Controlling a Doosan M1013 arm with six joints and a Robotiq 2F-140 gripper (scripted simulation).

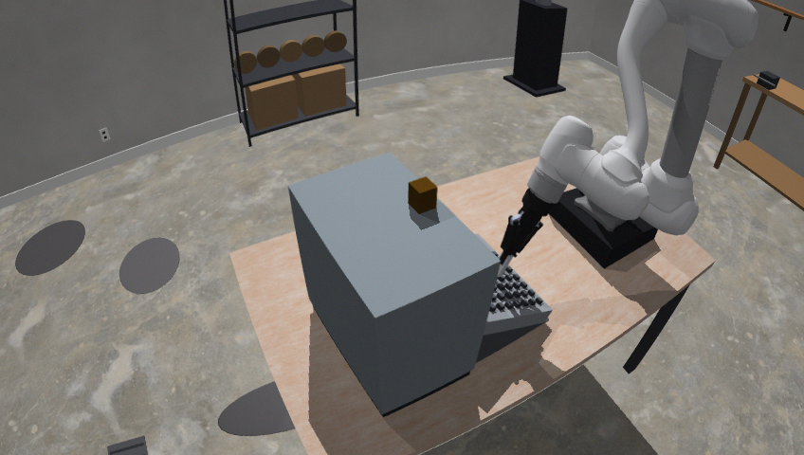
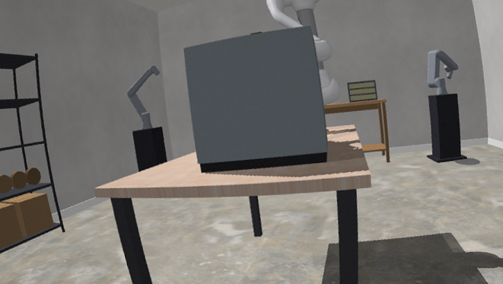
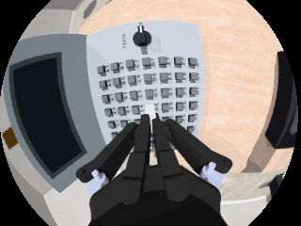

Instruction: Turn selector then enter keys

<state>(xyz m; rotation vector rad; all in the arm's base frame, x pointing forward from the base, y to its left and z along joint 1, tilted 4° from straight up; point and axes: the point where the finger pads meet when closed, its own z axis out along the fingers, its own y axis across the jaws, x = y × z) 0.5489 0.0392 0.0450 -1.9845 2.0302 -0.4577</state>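
Right now the key C3 is 5 cm ahead of my hand, 3 cm to the left of it and 3 cm below it. From my hand the other things lie so: black selector knob: 17 cm to the right, 3 cm below, 2 cm ahead; then keypad: 8 cm below, 5 cm to the right, 4 cm ahead.
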